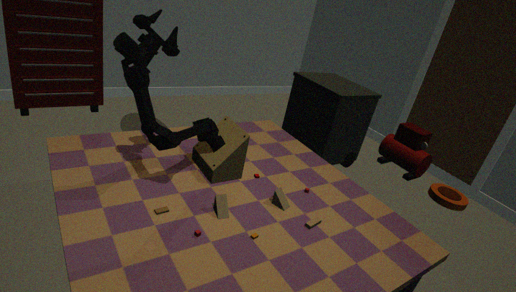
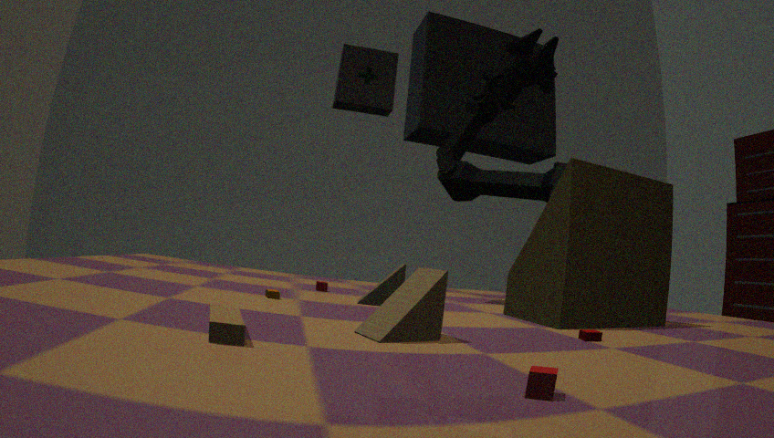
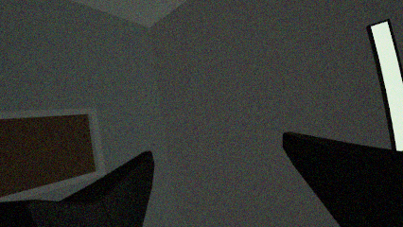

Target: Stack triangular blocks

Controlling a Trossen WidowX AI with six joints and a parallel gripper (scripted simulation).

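Right now the triangular block is 35 cm ahead of my gripper tip, 42 cm to the left of it and 62 cm below it. Also, from my gripper tip: orange cube: 51 cm ahead, 24 cm to the left, 63 cm below.
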